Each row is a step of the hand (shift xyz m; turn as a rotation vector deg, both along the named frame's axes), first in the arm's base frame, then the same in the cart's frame.
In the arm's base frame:
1: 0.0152 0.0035 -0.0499 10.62 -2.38 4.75
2: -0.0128 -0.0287 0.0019 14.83 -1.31 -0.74
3: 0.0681 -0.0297 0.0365 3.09 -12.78 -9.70
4: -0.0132 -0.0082 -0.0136 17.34 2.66 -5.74
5: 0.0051 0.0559 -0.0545 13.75 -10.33 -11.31
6: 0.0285 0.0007 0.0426 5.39 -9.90 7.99
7: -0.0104 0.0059 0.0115 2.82 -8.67 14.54
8: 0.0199 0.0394 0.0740 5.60 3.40 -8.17
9: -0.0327 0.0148 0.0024 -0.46 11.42 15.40
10: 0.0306 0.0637 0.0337 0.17 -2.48 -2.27
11: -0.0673 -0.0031 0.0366 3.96 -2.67 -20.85
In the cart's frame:
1: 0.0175 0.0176 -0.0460 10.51 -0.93 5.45
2: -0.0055 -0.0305 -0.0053 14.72 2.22 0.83
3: 0.0705 -0.0210 0.0380 6.80 -9.35 -11.55
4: -0.0098 -0.0078 -0.0164 16.54 7.64 -2.96
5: -0.0047 0.0661 -0.0416 16.63 -4.29 -11.34
6: 0.0243 -0.0022 0.0451 7.05 -9.94 6.51
7: -0.0123 0.0008 0.0111 3.79 -10.77 12.81
8: 0.0043 0.0258 0.0821 5.18 6.26 -6.61
9: -0.0354 0.0063 0.0012 -4.34 7.40 17.15
10: 0.0117 0.0600 0.0489 0.93 -1.83 -2.67
11: -0.0670 -0.0259 0.0268 5.99 2.88 -20.33

